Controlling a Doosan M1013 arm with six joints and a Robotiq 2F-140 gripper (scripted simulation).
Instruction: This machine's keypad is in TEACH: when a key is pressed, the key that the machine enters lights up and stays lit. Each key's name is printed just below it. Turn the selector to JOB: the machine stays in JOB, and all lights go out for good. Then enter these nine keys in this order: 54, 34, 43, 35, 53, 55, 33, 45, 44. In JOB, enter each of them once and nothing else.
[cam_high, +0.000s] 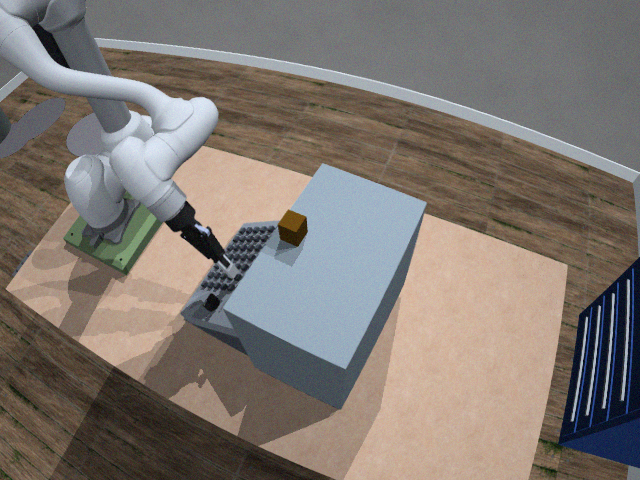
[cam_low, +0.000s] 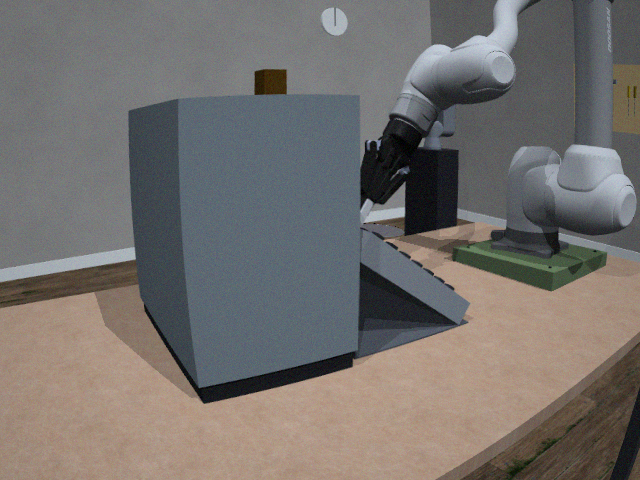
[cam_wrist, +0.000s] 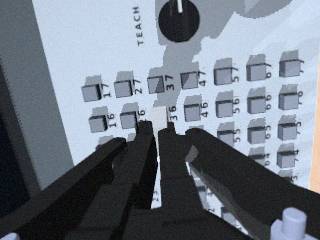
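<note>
My hand is 100 mm to the right of the key, 60 mm above it and 20 mm short of it. From my hand the other things lie so: black selector knob: 90 mm to the right, 50 mm below, 30 mm behind.
</note>
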